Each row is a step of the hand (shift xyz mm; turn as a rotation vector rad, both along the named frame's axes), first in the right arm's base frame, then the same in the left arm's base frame.
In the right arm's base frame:
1: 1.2 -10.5 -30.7 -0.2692 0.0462 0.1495
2: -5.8 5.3 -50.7 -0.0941 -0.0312 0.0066
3: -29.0 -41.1 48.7 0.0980 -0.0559 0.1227
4: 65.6 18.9 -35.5 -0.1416 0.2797 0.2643
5: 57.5 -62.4 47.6 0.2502 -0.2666 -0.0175
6: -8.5 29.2 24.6 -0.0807 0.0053 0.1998
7: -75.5 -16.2 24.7 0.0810 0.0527 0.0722
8: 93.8 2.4 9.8 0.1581 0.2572 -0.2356
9: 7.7 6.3 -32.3 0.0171 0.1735 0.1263
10: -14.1 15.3 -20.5 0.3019 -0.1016 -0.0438
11: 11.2 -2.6 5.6 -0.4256 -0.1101 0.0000
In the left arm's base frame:
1: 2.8 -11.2 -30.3 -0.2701 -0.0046 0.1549
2: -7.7 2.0 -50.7 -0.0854 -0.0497 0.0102
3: -18.9 -44.2 50.9 0.1097 -0.0295 0.1220
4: 59.6 30.6 -37.9 -0.1917 0.2547 0.2580
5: 70.1 -47.2 48.2 0.2998 -0.2095 -0.0147
6: -13.9 27.8 23.8 -0.0763 -0.0035 0.2016
7: -70.0 -30.5 27.2 0.0696 0.0712 0.0681
8: 91.4 22.1 7.2 0.0968 0.2747 -0.2486
9: 5.6 6.5 -32.7 -0.0170 0.1782 0.1196
10: -17.3 11.2 -20.6 0.3156 -0.0386 -0.0482
11: 11.6 0.0 5.4 -0.3934 -0.1957 0.0151

